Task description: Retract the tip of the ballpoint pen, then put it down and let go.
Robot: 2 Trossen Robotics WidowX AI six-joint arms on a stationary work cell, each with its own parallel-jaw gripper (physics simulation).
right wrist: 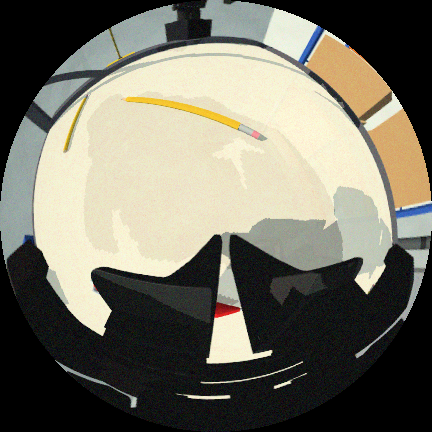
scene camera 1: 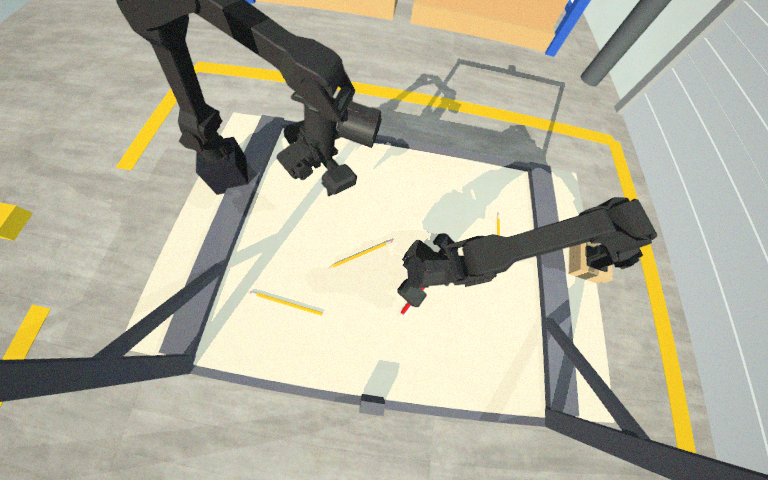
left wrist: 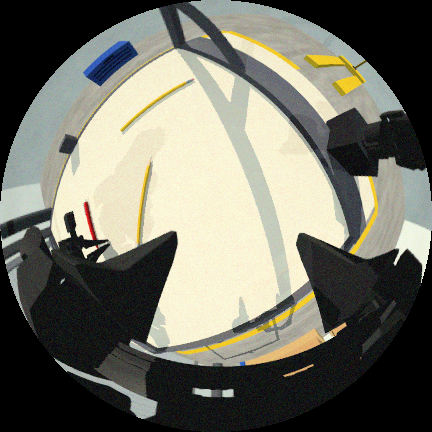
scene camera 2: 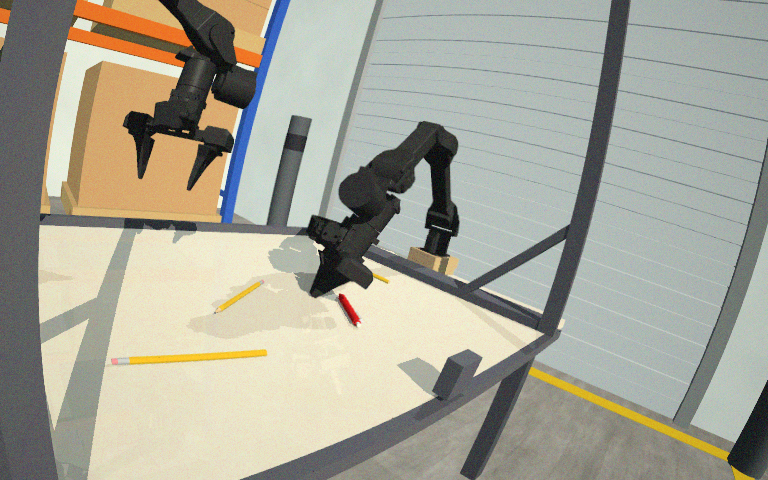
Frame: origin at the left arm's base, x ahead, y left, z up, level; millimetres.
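Where they show: left gripper, fingertip midpoint: (scene camera 1: 318,181) (left wrist: 240,238) (scene camera 2: 163,184); right gripper, fingertip midpoint: (right wrist: 224,240) (left wrist: 108,241) (scene camera 2: 312,295); left arm's base, link origin: (scene camera 1: 215,153) (left wrist: 368,140); right arm's base, link origin: (scene camera 1: 596,258) (scene camera 2: 435,252).
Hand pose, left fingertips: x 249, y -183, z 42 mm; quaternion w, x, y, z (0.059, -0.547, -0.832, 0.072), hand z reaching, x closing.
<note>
Things, the pixels of their top centre, and the offset from my left fingertips.
- red ballpoint pen, top centre: (right wrist: 149,308) (scene camera 2: 350,303) (scene camera 1: 417,294) (left wrist: 87,225) dy -292, dx +174, dz -133 mm
- yellow pencil, top centre: (right wrist: 169,100) (scene camera 2: 241,292) (left wrist: 139,206) (scene camera 1: 360,253) dy -148, dx +62, dz -139 mm
- third pencil, top centre: (scene camera 2: 359,266) (scene camera 1: 499,241) dy -210, dx +459, dz -141 mm
The red ballpoint pen (scene camera 1: 404,308) (scene camera 2: 349,310) (left wrist: 90,220) (right wrist: 225,310) lies on the table beside the right fingertips, with its pale end toward the front in scene camera 2. Its tapered red end shows beyond the narrow gap between the fingers in the right wrist view, while one finger hides most of the pen. Whether its point is out cannot be seen. My right gripper (scene camera 2: 314,294) (left wrist: 108,241) (right wrist: 224,240) is almost fully shut, low at the table, with no pen seen clamped. My left gripper (scene camera 2: 164,183) (left wrist: 240,238) is wide open and empty, high above the table.
One yellow pencil (scene camera 1: 362,253) (scene camera 2: 239,296) (left wrist: 145,200) (right wrist: 185,110) lies near the table's middle. Another (scene camera 1: 288,302) (scene camera 2: 198,357) (left wrist: 155,102) (right wrist: 76,122) lies at the front left in scene camera 1. A third pencil (scene camera 1: 498,223) (scene camera 2: 382,278) lies behind the right arm. A dark frame edges the table.
</note>
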